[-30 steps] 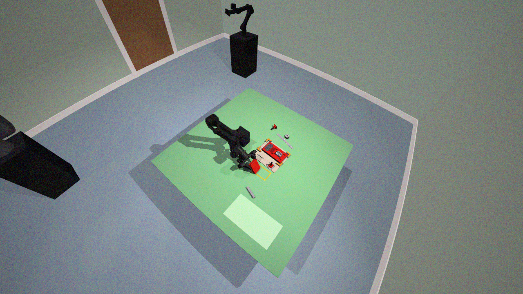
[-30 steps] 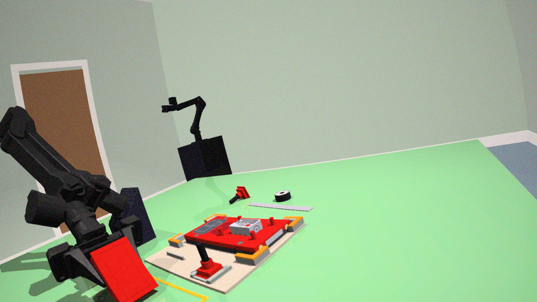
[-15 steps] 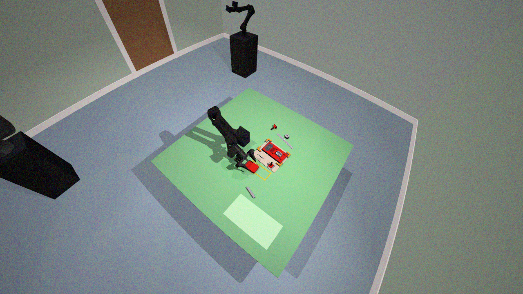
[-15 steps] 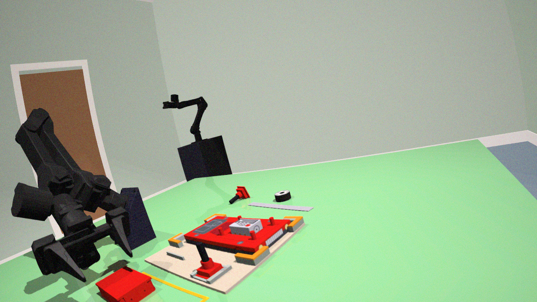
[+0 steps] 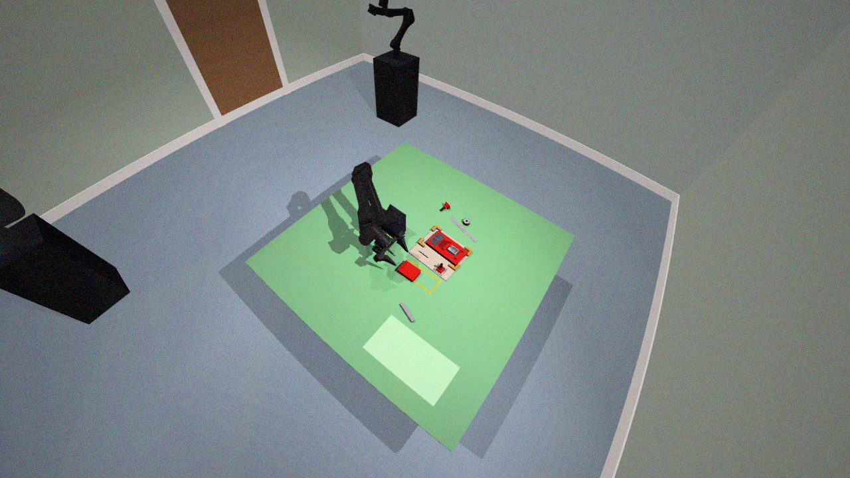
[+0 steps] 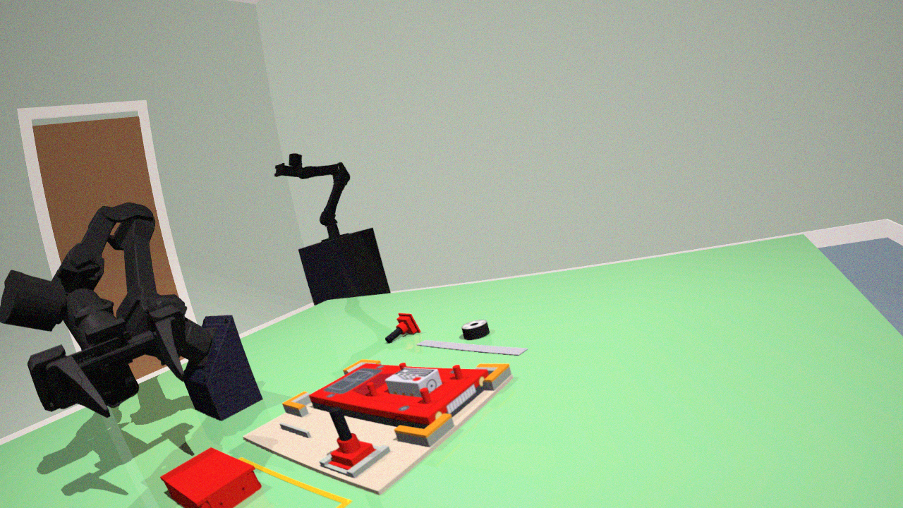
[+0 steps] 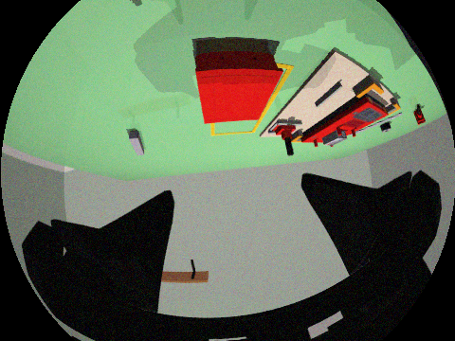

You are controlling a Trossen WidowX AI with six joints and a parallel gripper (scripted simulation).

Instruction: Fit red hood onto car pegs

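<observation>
My gripper tip is 10 cm above the red hood, 3 cm short of it and 1 cm to the right of it. Also, from my gripper tip: grey engine block 24 cm to the left, 14 cm ahead, 9 cm below; grey bar 16 cm to the right, 16 cm ahead, 10 cm below; jig 22 cm to the left, 10 cm below, 10 cm ahead.
</observation>
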